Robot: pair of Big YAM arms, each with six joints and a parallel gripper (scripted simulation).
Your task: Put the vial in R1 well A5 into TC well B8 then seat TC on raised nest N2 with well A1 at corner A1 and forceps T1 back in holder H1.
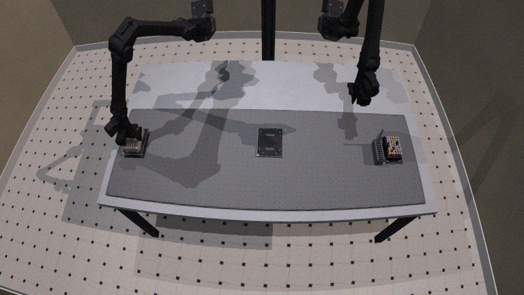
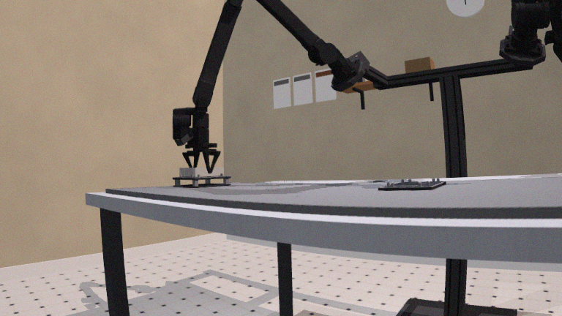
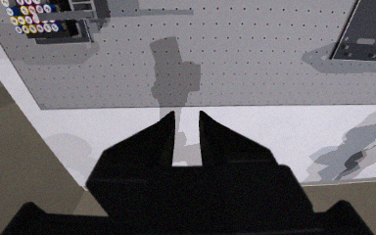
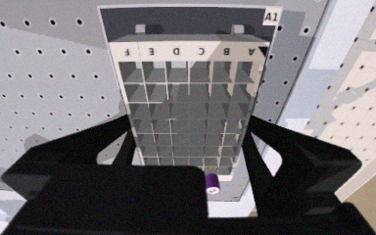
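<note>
My right gripper is now right at the tube carrier TC. The rest, counted from my right hand: holder h1: 8 cm ahead, 124 cm to the left, 4 cm below; raised nest n2: 2 cm below.
</note>
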